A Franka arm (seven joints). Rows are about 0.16 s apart.
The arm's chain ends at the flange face. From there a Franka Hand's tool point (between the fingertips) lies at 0.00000 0.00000 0.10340 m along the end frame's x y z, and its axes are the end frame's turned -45 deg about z.
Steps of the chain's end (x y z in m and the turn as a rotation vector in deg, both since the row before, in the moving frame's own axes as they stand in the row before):
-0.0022, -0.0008, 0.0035, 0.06, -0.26, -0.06
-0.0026, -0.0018, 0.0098, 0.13, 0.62, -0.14
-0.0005, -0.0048, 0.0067, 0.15, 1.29, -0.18
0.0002, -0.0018, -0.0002, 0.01, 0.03, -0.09
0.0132, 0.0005, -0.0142, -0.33, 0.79, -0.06
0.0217, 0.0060, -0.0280, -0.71, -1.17, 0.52
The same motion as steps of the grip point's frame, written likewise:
-0.0012, -0.0025, 0.0035, 0.23, -0.14, -0.06
0.0004, -0.0025, 0.0098, -0.35, 0.53, -0.14
0.0049, -0.0023, 0.0067, -0.81, 1.02, -0.18
0.0015, -0.0011, -0.0002, -0.01, 0.03, -0.09
0.0096, 0.0111, -0.0142, -0.79, 0.33, -0.06
0.0087, 0.0190, -0.0280, 0.33, -1.33, 0.52

